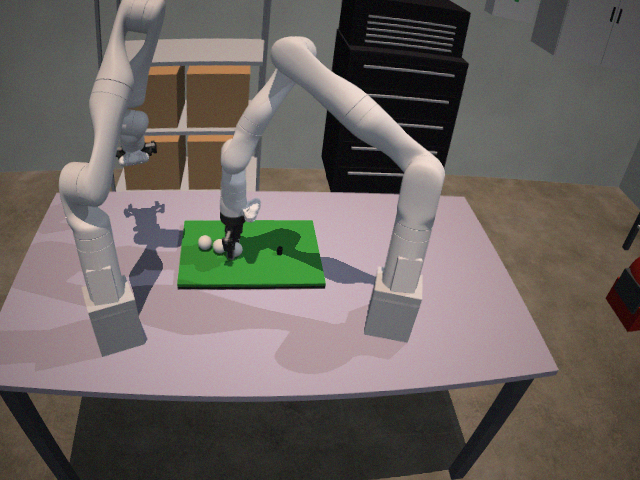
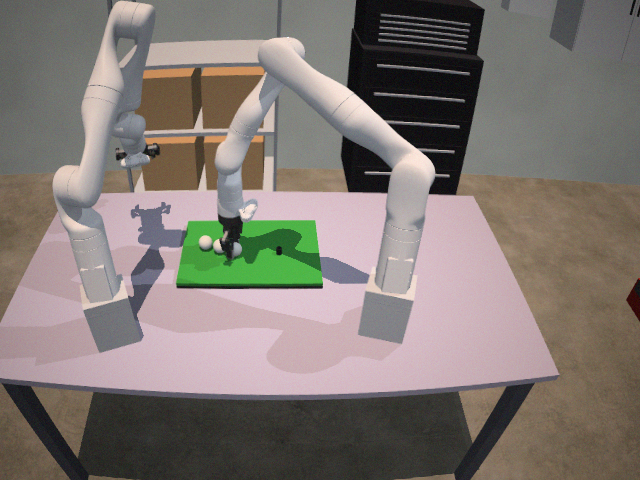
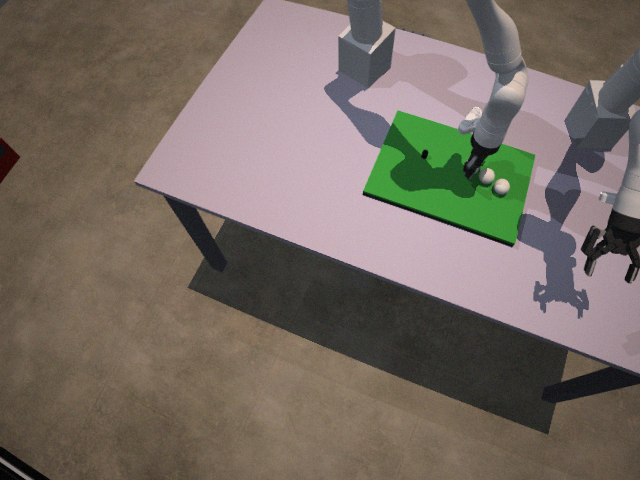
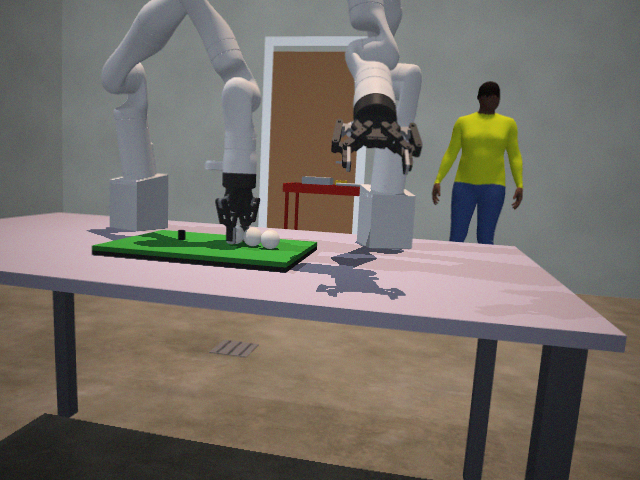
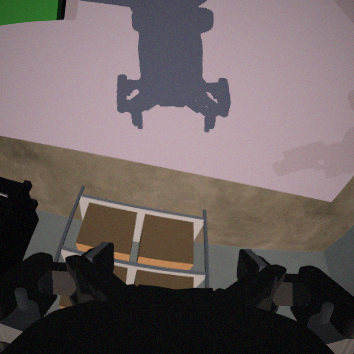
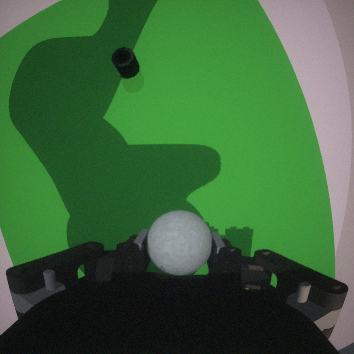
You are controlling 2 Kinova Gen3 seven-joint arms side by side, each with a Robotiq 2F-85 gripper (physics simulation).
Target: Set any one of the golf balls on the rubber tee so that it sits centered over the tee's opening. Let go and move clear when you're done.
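Frame: origin at the left arm's base, x ahead, y left, z up, level; metres.
Seen in the pictures: left gripper, fingertip midpoint: (image 3: 607, 278) (image 4: 377, 169) (image 5: 175, 261); right gripper, fingertip midpoint: (image 1: 233, 253) (image 2: 233, 253) (image 3: 472, 171) (image 4: 237, 242) (image 6: 179, 243); left arm's base, origin of the base link: (image 1: 107, 293) (image 2: 102, 291) (image 3: 613, 99) (image 4: 387, 190); right arm's base, origin of the base link: (image 1: 399, 282) (image 2: 392, 282) (image 3: 366, 31) (image 4: 139, 176).
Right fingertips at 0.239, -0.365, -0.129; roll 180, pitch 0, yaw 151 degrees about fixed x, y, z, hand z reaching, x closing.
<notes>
Pixels of each thing's middle, then the offset from my right fingertips to it, as dx, dy, dz. Level surfaces: height alone.
- white golf ball, body centre: (image 6: 179, 242) (image 4: 235, 234) (image 1: 235, 249) (image 2: 235, 249) -0.003, -0.006, +0.018
- middle ball, body centre: (image 4: 252, 236) (image 3: 486, 176) (image 1: 219, 246) (image 2: 220, 246) +0.020, +0.037, +0.018
- end ball, body centre: (image 4: 270, 239) (image 3: 501, 186) (image 1: 205, 242) (image 2: 205, 242) +0.045, +0.079, +0.018
- pinkish table, its level: dz -0.023
My right gripper (image 4: 237, 238) (image 6: 179, 243) is low over the green mat, shut on a white golf ball (image 1: 238, 250) (image 2: 237, 250), its fingers on both sides. Two more golf balls lie beside it in a row: the middle ball (image 3: 486, 176) (image 4: 252, 236) is close to the gripper, and the end ball (image 1: 204, 242) (image 3: 501, 187) (image 4: 269, 239) is farther out. The black rubber tee (image 1: 279, 250) (image 2: 279, 250) (image 3: 424, 153) (image 4: 181, 235) (image 6: 126, 63) stands upright on the mat with nothing on it. My left gripper (image 3: 610, 274) (image 4: 377, 167) (image 5: 175, 261) is open and empty, high above the table.
The green mat (image 1: 258, 276) (image 3: 444, 217) lies on the pinkish table (image 1: 248, 351) (image 3: 232, 155). Both arm bases stand on the table. A shelf with brown boxes (image 1: 218, 98) and a black drawer cabinet (image 1: 398, 87) stand beyond it. A person (image 4: 485, 149) stands in the background.
</notes>
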